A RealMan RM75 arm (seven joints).
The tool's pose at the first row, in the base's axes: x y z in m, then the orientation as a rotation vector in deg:
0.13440 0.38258 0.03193 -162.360 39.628 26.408
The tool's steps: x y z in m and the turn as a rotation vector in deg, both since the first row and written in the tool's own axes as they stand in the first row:
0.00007 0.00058 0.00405 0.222 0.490 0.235
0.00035 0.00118 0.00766 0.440 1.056 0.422
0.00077 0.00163 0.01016 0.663 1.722 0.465
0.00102 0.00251 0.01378 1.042 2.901 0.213
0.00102 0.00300 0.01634 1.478 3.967 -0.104
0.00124 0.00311 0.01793 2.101 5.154 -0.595
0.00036 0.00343 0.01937 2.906 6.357 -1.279
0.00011 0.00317 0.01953 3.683 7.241 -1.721
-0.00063 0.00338 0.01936 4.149 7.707 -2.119
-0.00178 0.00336 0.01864 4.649 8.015 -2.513
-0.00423 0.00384 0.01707 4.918 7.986 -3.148
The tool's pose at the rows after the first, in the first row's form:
0.13316 0.38307 0.02806 -162.308 40.067 25.661
0.13220 0.38334 0.02453 -162.297 40.450 24.803
0.13170 0.38340 0.02200 -162.350 40.642 23.781
0.13058 0.38344 0.01844 -162.516 40.502 21.926
0.12970 0.38366 0.01600 -162.581 40.246 20.194
0.12943 0.38387 0.01443 -162.533 39.762 18.186
0.12817 0.38432 0.01335 -162.331 39.004 16.053
0.12805 0.38469 0.01331 -161.976 38.540 14.424
0.12737 0.38477 0.01370 -161.760 38.059 13.520
0.12659 0.38509 0.01477 -161.454 37.561 12.826
0.12469 0.38529 0.01702 -161.302 36.659 12.660

